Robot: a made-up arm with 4 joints.
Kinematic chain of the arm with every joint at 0, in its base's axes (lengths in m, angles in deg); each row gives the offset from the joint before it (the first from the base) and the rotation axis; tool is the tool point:
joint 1: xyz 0 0 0.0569 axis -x
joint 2: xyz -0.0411 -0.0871 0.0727 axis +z
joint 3: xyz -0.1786 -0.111 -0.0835 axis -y
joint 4: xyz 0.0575 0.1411 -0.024 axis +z
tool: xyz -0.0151 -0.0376 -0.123
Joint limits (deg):
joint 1: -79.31..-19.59
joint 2: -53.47..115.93
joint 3: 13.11..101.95
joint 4: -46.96..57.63
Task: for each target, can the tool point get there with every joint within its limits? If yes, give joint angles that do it. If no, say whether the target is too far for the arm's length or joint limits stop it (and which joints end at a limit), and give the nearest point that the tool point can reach.
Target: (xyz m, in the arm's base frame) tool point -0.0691 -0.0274 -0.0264
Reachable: yes | joints -68.52 -4.72 79.27 -13.95
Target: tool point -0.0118 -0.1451 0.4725
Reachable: no: joint limits stop it (at a limit: joint 1, joint 2, joint 3, joint 4) | nearest point -0.0740 -0.0778 0.1344 | short by 0.350 m
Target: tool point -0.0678 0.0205 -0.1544
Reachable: yes | joints -58.42 75.21 28.26 -29.62
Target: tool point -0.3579 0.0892 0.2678
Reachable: no: joint limits stop it (at a limit: joint 1, joint 3, joint 4) | nearest point -0.1317 0.1472 0.0310 | short by 0.333 m
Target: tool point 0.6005 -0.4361 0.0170
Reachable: no: too far | nearest point -0.0142 -0.1610 0.0422 | short by 0.674 m
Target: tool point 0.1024 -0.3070 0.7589
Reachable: no: too far | nearest point -0.0160 -0.1578 0.1059 | short by 0.680 m
